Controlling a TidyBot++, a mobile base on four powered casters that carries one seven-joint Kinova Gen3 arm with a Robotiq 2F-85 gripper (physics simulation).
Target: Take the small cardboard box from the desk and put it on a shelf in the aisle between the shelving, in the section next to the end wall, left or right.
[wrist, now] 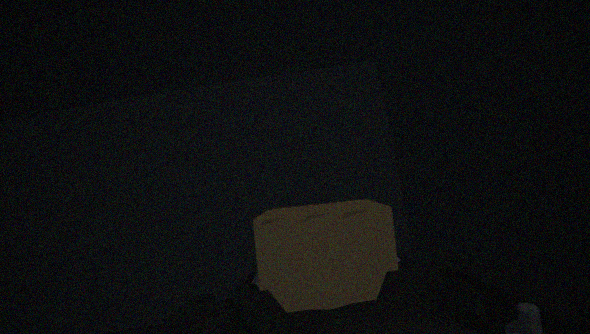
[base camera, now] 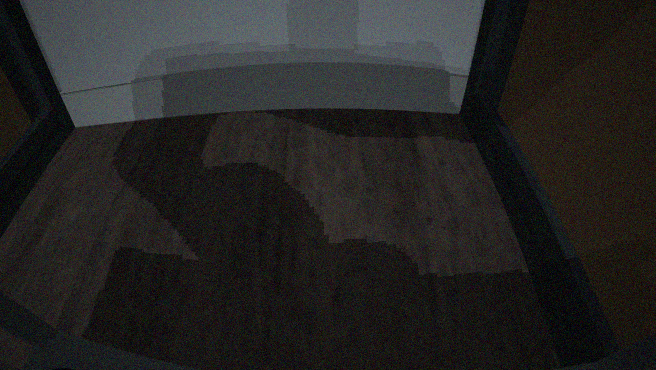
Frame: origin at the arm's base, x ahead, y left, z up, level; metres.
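Where they show: gripper, fingertip midpoint: (wrist: 324,268).
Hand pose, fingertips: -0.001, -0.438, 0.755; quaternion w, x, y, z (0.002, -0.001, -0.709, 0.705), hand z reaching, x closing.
Note:
After its pixels a point has its place, as x, y, z.
The small cardboard box (wrist: 325,255) {-0.002, -0.388, 0.779} is tan and shows low in the wrist view, a little right of the middle. My gripper (wrist: 324,268) {-0.001, -0.438, 0.755} is shut on it, with bits of the fingers at its left and right lower sides; the rest of them is lost in the dark. A faint blue-grey surface (wrist: 200,160) {0.190, -0.732, 0.879} lies behind the box; it is too dark to tell whether it is a shelf or how far off it is. The box and the gripper do not show in the base view.
In the base view a pale end wall (base camera: 100,55) {0.609, 0.452, -0.246} stands ahead across the wood floor (base camera: 390,190) {0.444, -0.074, -0.396}, with shadows on both. Dark frame bars run along the left (base camera: 35,150) {0.453, 0.567, -0.351} and right (base camera: 520,215) {0.382, -0.257, -0.368} of the floor. Brown surfaces (base camera: 600,150) {0.342, -0.281, -0.212} show beyond the right bar.

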